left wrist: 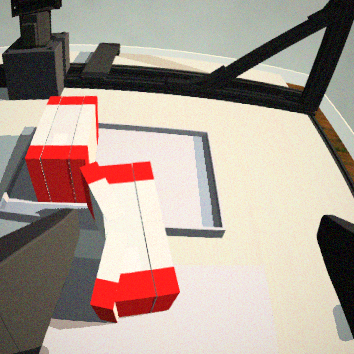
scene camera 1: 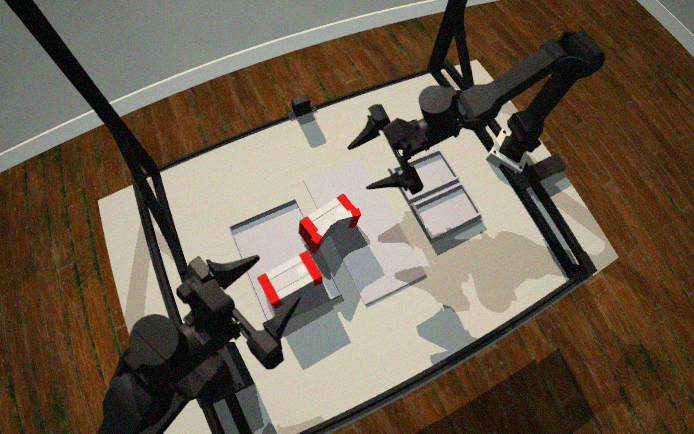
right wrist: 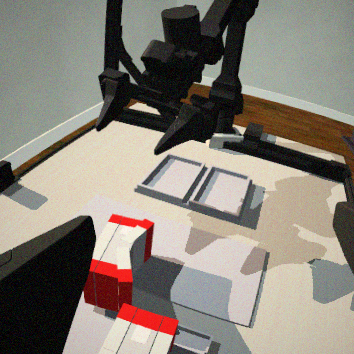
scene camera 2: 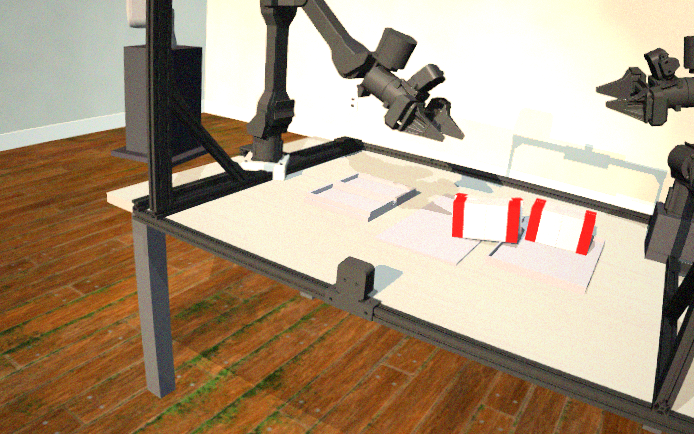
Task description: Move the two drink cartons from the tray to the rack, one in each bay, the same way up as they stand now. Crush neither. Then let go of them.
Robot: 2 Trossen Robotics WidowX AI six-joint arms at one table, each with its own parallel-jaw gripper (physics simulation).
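Note:
My left gripper [scene camera 2: 454,138] is open and holds nothing; the left wrist view has this left gripper [left wrist: 203,225] too, scene camera 1 shows the left gripper [scene camera 1: 357,168], and in the right wrist view I find the left gripper [right wrist: 123,140] again. My right gripper [scene camera 1: 278,276] is open as well, with nothing in its grasp. Scene camera 2 also shows me the right gripper [scene camera 2: 600,96], and so does the right wrist view, with the right gripper [right wrist: 218,222]. Then there is a pale grey mat [scene camera 2: 428,232], and both wrist views give me the mat [left wrist: 215,301], the mat [right wrist: 214,275]. A grey tray [scene camera 1: 273,234] is in the scene too.

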